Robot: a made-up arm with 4 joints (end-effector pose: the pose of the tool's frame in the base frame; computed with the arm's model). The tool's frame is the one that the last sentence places. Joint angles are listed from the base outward.
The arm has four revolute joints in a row. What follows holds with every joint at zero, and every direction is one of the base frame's.
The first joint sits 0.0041 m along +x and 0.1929 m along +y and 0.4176 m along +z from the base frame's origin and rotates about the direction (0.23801, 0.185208, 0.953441).
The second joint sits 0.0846 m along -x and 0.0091 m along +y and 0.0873 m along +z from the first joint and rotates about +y.
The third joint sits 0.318 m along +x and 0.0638 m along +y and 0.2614 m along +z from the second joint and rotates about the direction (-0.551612, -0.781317, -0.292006).
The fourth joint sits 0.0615 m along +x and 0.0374 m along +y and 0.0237 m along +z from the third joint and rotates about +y.
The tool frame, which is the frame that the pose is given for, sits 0.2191 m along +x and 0.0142 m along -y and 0.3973 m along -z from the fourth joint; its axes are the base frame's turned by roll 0, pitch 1.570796 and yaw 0 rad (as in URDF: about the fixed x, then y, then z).
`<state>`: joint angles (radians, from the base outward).
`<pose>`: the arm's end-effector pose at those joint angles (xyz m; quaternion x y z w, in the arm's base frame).
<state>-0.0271 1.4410 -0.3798 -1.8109</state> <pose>0.4893 0.2644 -0.2178 0.1170 0.6731 -0.0521 0.7284</pose>
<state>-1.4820 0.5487 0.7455 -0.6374</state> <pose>0.0991 -0.5308 0.7465 0.0156 0.2899 -0.7606 0.5807</pose>
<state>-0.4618 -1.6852 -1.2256 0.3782</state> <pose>0.0232 0.5388 0.4827 -0.1654 0.5735 0.0553 0.8004</pose>
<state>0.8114 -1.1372 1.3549 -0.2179</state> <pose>0.1107 -0.1627 1.3036 0.2588 -0.2499 -0.0859 0.9291</pose>
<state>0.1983 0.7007 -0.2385 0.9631</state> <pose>-0.0777 0.3137 0.3804 0.0828 -0.9795 -0.0828 0.1636</pose>
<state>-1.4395 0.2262 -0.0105 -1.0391</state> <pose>0.2442 -0.4424 0.8587 0.0911 0.1665 -0.6398 0.7447</pose>
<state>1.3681 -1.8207 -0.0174 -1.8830</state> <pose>-0.0690 -0.6637 1.0185 0.6010 -0.6184 0.1673 0.4778</pose>
